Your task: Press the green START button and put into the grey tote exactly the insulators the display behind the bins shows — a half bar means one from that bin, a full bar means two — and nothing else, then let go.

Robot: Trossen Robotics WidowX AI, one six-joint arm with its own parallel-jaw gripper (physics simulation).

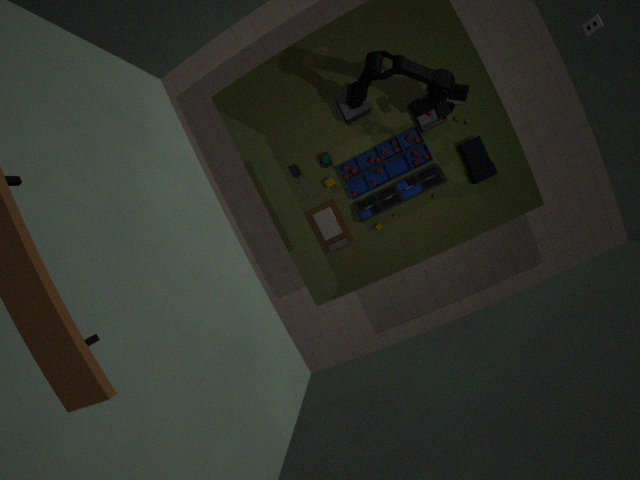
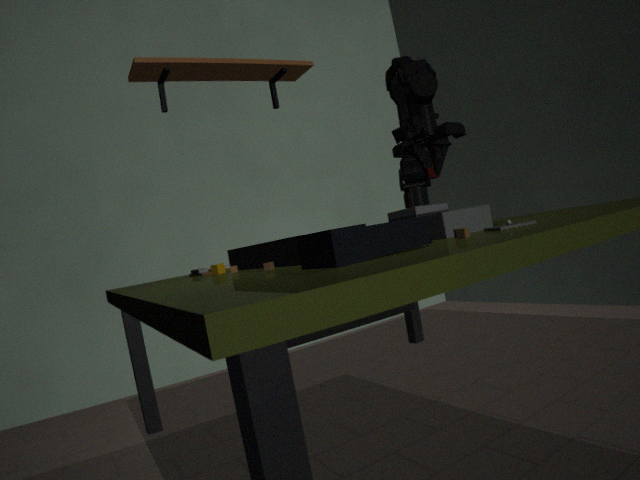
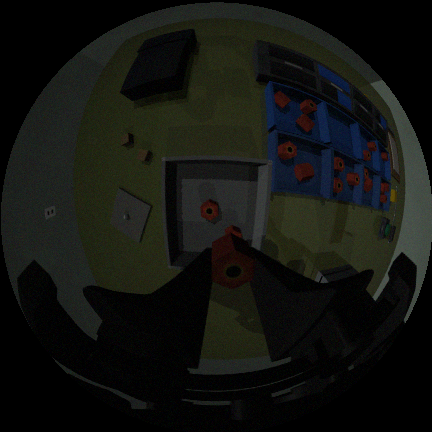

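Where they show: gripper, between the fingertips: (image 1: 430, 106) (image 2: 433, 177) (image 3: 229, 253); arm's base, origin of its link: (image 1: 354, 101) (image 2: 418, 207).
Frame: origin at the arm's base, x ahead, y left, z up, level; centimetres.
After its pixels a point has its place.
Note:
My gripper (image 1: 444, 109) (image 2: 433, 176) @[z 5.3, x 14.1, y 30.7 cm] (image 3: 229, 253) @[z 5.3, x 14.1, y 30.7 cm] is shut on a red insulator (image 2: 432, 172) @[z 6.3, x 14.9, y 31.7 cm] (image 3: 233, 272) @[z 7.6, x 14.2, y 30.6 cm], held above the grey tote (image 2: 473, 219) @[z -5.6, x 11.2, y 38.2 cm] (image 3: 215, 160) @[z -4.1, x 20.7, y 33.3 cm]. Inside the tote lie a red insulator (image 3: 209, 210) @[z -5.4, x 14.2, y 32.8 cm] near the middle and another (image 3: 233, 231) @[z -5.4, x 12.0, y 29.0 cm], partly hidden by the held one. The blue bins (image 1: 397, 166) @[z -7.8, x 34.6, y 11.2 cm] (image 3: 340, 128) @[z -7.8, x 36.5, y 10.7 cm] hold more red insulators; one bin in the display-side row is empty. The display (image 1: 388, 197) (image 3: 291, 76) shows one long blue bar (image 1: 411, 191) @[z -2.1, x 48.1, y 13.6 cm] (image 3: 334, 77) @[z -2.4, x 47.2, y 14.8 cm] and two shorter ones. The green START button (image 1: 324, 158) @[z -4.3, x 20.6, y -21.8 cm] (image 3: 387, 230) @[z -4.4, x 20.7, y -20.6 cm] is beyond the bins.
A black box (image 1: 476, 159) @[z -3.2, x 42.1, y 47.4 cm] (image 3: 162, 67) @[z -3.2, x 35.9, y 44.8 cm] stands beyond the tote. A grey lid (image 3: 131, 215) @[z -7.8, x 10.0, y 46.2 cm] with a knob and two small brown blocks (image 3: 144, 155) @[z -6.7, x 20.3, y 44.3 cm] lie beside the tote. A clipboard (image 1: 327, 223) @[z -7.2, x 52.0, y -30.3 cm], yellow cubes (image 1: 329, 182) @[z -4.4, x 32.5, y -22.9 cm] (image 1: 378, 226) @[z -5.8, x 60.4, y -5.8 cm] and a dark-headed tool (image 1: 294, 170) @[z -6.4, x 21.1, y -38.5 cm] lie near the other end.

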